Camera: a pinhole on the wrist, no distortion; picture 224 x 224 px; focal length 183.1 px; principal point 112.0 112.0 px. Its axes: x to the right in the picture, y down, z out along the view. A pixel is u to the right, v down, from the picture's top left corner.
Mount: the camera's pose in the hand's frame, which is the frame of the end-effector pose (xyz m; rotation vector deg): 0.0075 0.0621 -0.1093 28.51 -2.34 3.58
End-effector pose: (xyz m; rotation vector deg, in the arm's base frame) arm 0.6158 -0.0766 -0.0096 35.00 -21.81 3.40
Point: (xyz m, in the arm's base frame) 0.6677 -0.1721 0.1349
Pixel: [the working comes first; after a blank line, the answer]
In the camera's frame: 0.1091 0.0533 0.2551

190 150
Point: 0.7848 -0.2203 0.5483
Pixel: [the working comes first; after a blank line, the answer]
In the camera's frame: 0.3958 0.3246 0.4316

outside the picture
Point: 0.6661 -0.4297 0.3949
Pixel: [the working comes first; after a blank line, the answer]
In the camera's frame: 0.2324 0.1489 0.5862

185 159
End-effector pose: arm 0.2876 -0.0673 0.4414 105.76 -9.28 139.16
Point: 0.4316 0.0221 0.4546
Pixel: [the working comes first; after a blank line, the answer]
In the camera's frame: -0.0283 -0.0337 0.2912

94 91
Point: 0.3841 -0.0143 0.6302
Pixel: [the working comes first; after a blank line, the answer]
In the camera's frame: 0.1551 -0.0112 0.2747

215 105
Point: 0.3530 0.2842 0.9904
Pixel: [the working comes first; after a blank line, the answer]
In the camera's frame: 0.4972 -0.2898 0.4332

outside the picture
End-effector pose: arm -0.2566 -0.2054 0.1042 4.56 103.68 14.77
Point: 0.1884 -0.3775 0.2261
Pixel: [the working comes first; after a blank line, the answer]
In the camera's frame: -0.2534 0.0404 0.5487

27 125
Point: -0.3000 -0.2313 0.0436
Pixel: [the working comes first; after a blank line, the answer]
In the camera's frame: 0.0553 -0.0518 0.1135

201 28
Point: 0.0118 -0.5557 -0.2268
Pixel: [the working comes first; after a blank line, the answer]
In the camera's frame: 0.1681 -0.2583 0.5827

165 31
